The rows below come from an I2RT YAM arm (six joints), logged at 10 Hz.
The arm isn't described. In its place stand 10 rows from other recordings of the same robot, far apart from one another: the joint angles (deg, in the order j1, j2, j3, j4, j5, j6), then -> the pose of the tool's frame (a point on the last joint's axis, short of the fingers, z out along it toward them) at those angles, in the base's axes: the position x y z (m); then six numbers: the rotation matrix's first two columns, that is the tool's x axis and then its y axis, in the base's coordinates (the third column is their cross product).
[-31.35 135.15 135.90 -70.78 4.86 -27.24] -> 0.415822 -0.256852 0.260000 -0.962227 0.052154 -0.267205 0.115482 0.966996 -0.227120
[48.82 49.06 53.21 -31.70 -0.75 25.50] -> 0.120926 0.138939 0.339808 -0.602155 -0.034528 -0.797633 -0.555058 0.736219 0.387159
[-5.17 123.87 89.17 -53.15 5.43 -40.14] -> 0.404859 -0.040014 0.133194 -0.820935 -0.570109 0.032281 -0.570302 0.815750 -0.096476
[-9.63 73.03 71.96 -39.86 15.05 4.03] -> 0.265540 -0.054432 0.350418 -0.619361 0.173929 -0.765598 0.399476 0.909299 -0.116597
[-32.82 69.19 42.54 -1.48 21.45 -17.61] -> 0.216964 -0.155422 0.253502 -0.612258 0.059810 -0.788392 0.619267 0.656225 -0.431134
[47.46 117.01 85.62 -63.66 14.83 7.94] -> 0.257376 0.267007 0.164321 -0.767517 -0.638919 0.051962 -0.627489 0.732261 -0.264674
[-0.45 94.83 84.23 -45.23 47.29 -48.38] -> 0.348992 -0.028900 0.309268 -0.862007 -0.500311 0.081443 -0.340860 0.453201 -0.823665
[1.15 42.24 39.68 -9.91 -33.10 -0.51] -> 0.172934 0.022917 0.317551 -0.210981 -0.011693 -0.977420 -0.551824 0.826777 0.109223
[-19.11 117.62 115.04 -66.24 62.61 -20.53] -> 0.388866 -0.168185 0.312055 -0.984228 0.170266 -0.048003 0.115924 0.415789 -0.902043
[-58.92 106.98 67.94 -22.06 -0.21 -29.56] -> 0.195326 -0.323798 0.162329 -0.815181 0.396773 -0.421961 0.521211 0.820255 -0.235629
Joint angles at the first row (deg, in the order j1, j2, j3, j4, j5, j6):
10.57, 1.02, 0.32, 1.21, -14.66, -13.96
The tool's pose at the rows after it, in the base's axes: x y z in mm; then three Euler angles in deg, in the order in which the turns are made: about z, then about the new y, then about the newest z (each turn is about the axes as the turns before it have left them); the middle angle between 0 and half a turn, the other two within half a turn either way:
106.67, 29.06, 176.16, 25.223, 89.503, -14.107
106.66, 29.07, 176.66, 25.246, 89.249, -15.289
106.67, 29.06, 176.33, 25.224, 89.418, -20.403
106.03, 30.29, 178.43, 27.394, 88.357, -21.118
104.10, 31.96, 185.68, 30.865, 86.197, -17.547
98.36, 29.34, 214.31, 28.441, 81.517, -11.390
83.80, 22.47, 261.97, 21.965, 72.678, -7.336
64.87, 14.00, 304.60, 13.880, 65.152, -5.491
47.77, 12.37, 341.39, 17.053, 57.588, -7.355
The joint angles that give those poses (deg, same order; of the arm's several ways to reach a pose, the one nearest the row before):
10.57, 1.02, 0.32, 1.21, -14.66, -13.98
10.56, 1.02, 0.32, 1.48, -14.68, -15.09
10.57, 1.02, 0.32, 1.30, -14.66, -20.25
10.59, 1.02, 0.32, 2.42, -16.80, -20.62
10.57, 1.02, 0.99, 4.08, -20.25, -16.14
10.56, 1.02, 5.61, 4.32, -17.67, -8.67
10.57, 1.02, 13.30, 5.37, -10.87, -3.90
10.57, 1.43, 20.95, 5.37, -3.01, -4.10
10.58, 3.46, 27.05, 8.99, -5.46, -3.88

